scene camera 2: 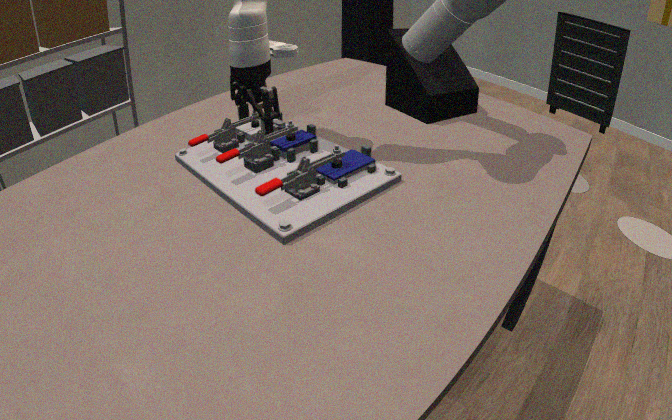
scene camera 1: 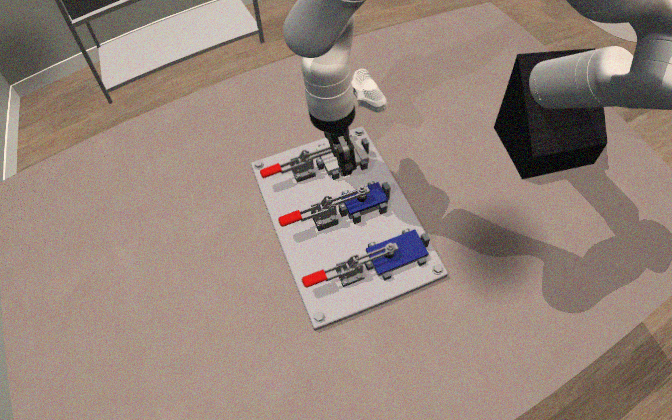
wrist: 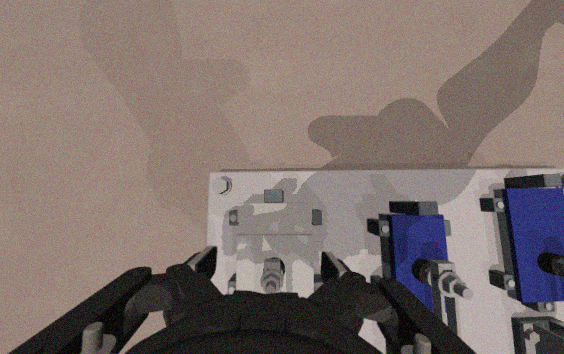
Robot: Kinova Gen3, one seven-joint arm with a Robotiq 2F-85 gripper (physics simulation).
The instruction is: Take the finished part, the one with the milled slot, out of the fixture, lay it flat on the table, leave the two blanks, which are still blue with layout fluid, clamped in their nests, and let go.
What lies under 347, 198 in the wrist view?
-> A fixture plate.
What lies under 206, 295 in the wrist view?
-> My gripper.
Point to a blue blank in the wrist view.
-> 412, 237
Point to a clamp arm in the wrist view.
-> At 271, 281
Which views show my gripper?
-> Scene camera 2, scene camera 1 and the wrist view: all of them.
